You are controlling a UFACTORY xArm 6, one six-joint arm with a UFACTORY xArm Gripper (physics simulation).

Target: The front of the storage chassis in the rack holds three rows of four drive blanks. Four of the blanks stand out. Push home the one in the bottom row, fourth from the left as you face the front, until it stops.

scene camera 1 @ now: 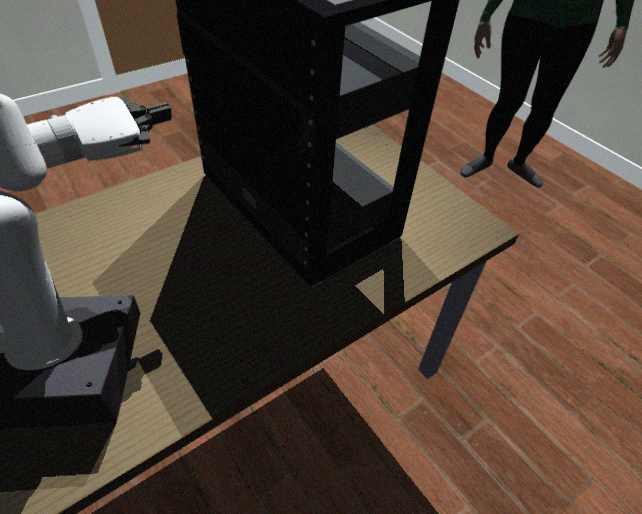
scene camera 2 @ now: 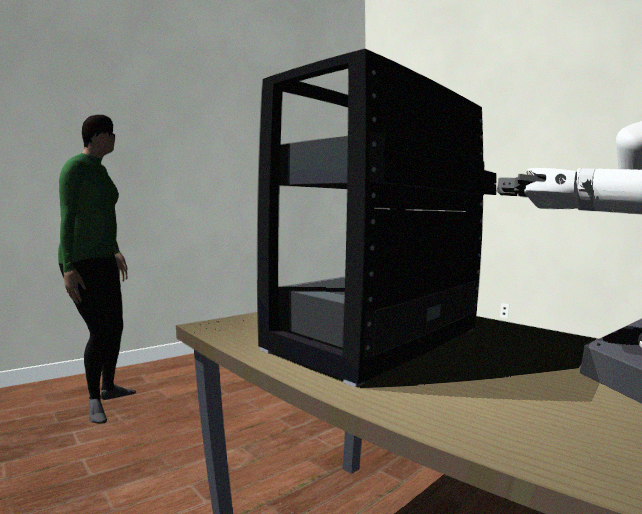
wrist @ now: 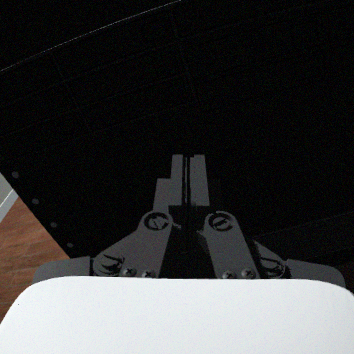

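Where they show: gripper, fingertip midpoint: [scene camera 1: 169,110] [scene camera 2: 499,186] [wrist: 187,177]; arm's base, origin of the base link: [scene camera 1: 45,343].
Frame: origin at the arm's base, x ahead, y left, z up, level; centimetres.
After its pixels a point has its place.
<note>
The black rack [scene camera 1: 251,107] @(x 45.7, y 8.3, z 33.4 cm) [scene camera 2: 423,160] @(x 45.4, y 30.4, z 33.0 cm) stands on the table, its front towards the arm. A chassis body [scene camera 2: 318,160] @(x 58.7, y 45.8, z 32.3 cm) shows through its open back, at about the gripper's height. The chassis front is almost black in the wrist view, with faint seams; single blanks and the bottom row's fourth cannot be told apart. In scene camera 2 a dark block [scene camera 2: 489,183] @(x 46.7, y 3.7, z 30.6 cm) stands out from the rack's front. My gripper [scene camera 1: 169,111] @(x 33.8, y 20.3, z 28.8 cm) [scene camera 2: 498,185] @(x 33.8, y 20.3, z 28.8 cm) [wrist: 187,177] @(x 33.8, y 20.3, z 28.8 cm) is shut and empty, pointing at the front. Its tips look very close to that block; contact cannot be told.
The wooden table [scene camera 1: 455,214] @(x 100.2, y 3.1, z -8.7 cm) [scene camera 2: 482,422] @(x 20.6, y 40.1, z -8.7 cm) carries the rack and the arm's dark base [scene camera 1: 69,374] @(x 3.1, y -9.4, z 1.4 cm) [scene camera 2: 616,358] @(x 8.3, y 10.2, z -2.5 cm). A lower unit [scene camera 2: 317,318] @(x 58.8, y 45.3, z 1.2 cm) sits at the rack's bottom. A person [scene camera 1: 546,64] [scene camera 2: 91,214] in a green top stands beyond the table, on the side of the rack's back.
</note>
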